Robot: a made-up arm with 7 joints. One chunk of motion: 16 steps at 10 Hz.
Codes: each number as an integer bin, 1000 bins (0 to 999) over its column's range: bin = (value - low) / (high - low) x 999, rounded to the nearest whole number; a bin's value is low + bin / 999 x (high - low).
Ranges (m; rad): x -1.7..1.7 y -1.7..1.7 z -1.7..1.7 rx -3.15..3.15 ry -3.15..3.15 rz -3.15..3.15
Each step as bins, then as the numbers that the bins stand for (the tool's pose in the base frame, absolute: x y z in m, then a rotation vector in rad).
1 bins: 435 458 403 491 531 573
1 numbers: -0.2195 -0.1412 -0.3284 -0.0536 0.1986 0.4635
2 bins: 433 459 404 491 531 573
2 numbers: -0.2263 -0.1378 -0.3250 -0.0536 0.1986 0.4635
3 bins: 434 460 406 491 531 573
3 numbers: -0.2229 -0.1344 -0.3182 -0.0536 0.1986 0.4635
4 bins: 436 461 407 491 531 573
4 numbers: -0.2161 -0.1310 -0.3148 -0.0536 0.1986 0.4635
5 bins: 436 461 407 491 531 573
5 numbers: -0.2161 -0.1310 -0.3148 -0.0536 0.1986 0.4635
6 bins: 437 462 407 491 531 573
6 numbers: -0.2127 -0.1276 -0.3148 -0.0536 0.1986 0.4635
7 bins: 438 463 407 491 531 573
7 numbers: -0.2093 -0.1242 -0.3148 -0.0536 0.1986 0.4635
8 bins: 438 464 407 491 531 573
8 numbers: -0.2093 -0.1208 -0.3148 -0.0536 0.1986 0.4635
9 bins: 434 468 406 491 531 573
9 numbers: -0.2229 -0.1072 -0.3182 -0.0536 0.1986 0.4635
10 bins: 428 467 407 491 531 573
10 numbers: -0.2433 -0.1106 -0.3148 -0.0536 0.1986 0.4635
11 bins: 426 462 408 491 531 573
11 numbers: -0.2502 -0.1276 -0.3114 -0.0536 0.1986 0.4635
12 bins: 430 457 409 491 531 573
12 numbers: -0.2365 -0.1446 -0.3080 -0.0536 0.1986 0.4635
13 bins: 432 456 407 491 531 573
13 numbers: -0.2297 -0.1480 -0.3148 -0.0536 0.1986 0.4635
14 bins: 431 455 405 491 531 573
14 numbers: -0.2331 -0.1515 -0.3216 -0.0536 0.1986 0.4635
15 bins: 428 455 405 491 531 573
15 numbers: -0.2433 -0.1515 -0.3216 -0.0536 0.1986 0.4635
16 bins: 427 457 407 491 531 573
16 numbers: -0.2467 -0.1446 -0.3148 -0.0536 0.1986 0.4635
